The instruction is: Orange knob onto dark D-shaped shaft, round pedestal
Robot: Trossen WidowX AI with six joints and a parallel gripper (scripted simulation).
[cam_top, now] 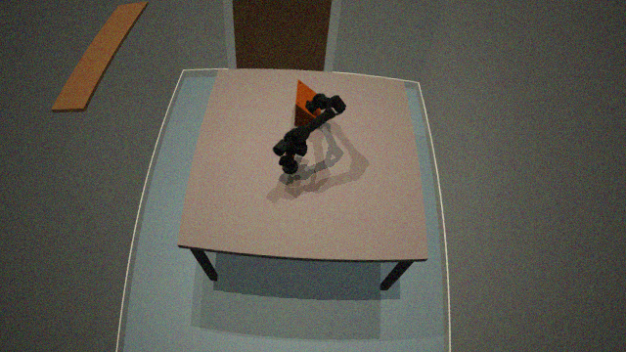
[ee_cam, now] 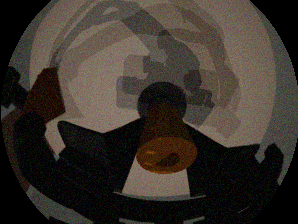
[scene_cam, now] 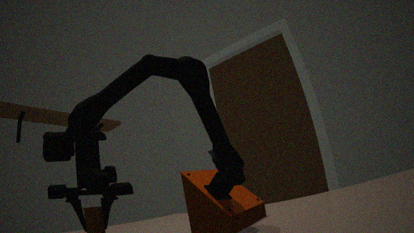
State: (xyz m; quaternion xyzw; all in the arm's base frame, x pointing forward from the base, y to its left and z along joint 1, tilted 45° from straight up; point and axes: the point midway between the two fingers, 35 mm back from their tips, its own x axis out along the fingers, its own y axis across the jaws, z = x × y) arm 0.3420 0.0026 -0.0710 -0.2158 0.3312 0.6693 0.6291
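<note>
Right now my gripper tip is 4 cm above the dark round pedestal. From my gripper tip the other things lie so: orange knob (2 cm above).
</note>
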